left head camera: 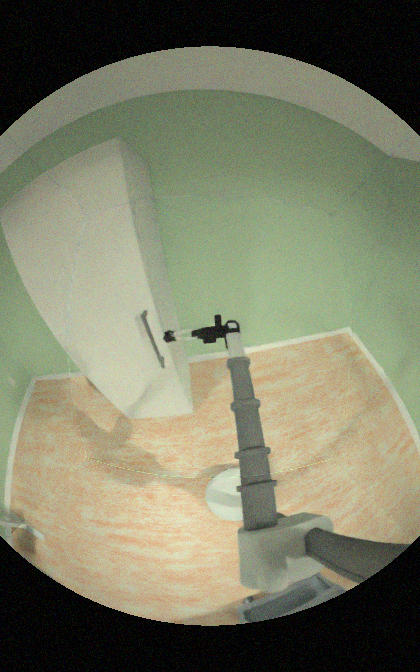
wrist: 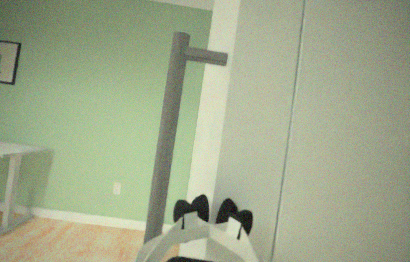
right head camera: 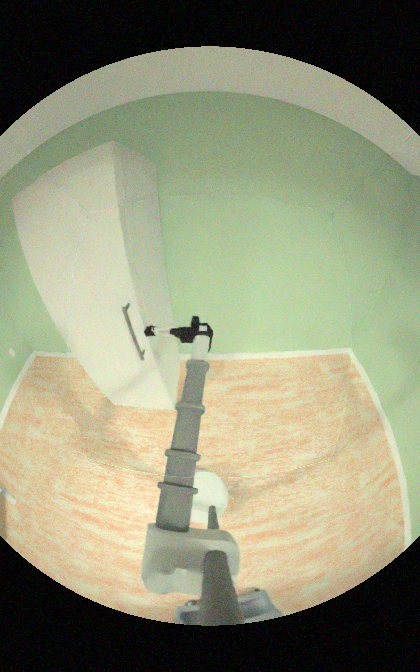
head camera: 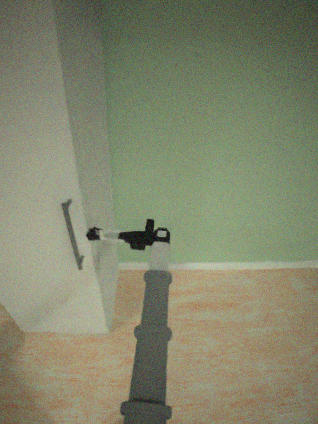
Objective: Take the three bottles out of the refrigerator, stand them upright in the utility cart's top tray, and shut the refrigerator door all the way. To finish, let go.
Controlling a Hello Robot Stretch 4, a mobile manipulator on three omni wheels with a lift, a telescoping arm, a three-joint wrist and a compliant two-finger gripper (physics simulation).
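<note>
The white refrigerator (head camera: 37, 150) (left head camera: 90, 260) (right head camera: 75, 250) (wrist: 350, 125) stands at the left in the head views. In the wrist view its door looks flush with the body, with a thin seam between them. The grey bar handle (head camera: 72, 235) (left head camera: 153, 340) (right head camera: 133, 332) (wrist: 167, 130) is upright on the door front. My gripper (head camera: 93, 233) (left head camera: 169, 336) (right head camera: 150, 330) (wrist: 213, 211) is nearly closed and empty, with a small gap between its tips. It is beside the door's handle-side edge, to the right of the handle. No bottles show.
A blue-grey tray-like thing, perhaps the cart, (left head camera: 295, 597) (right head camera: 260, 602) shows partly at the bottom, near my arm's base. A white rounded object (left head camera: 225, 495) (right head camera: 211, 492) is under the arm. A white table (wrist: 20, 149) and a framed picture (wrist: 9, 62) are at the wrist view's left.
</note>
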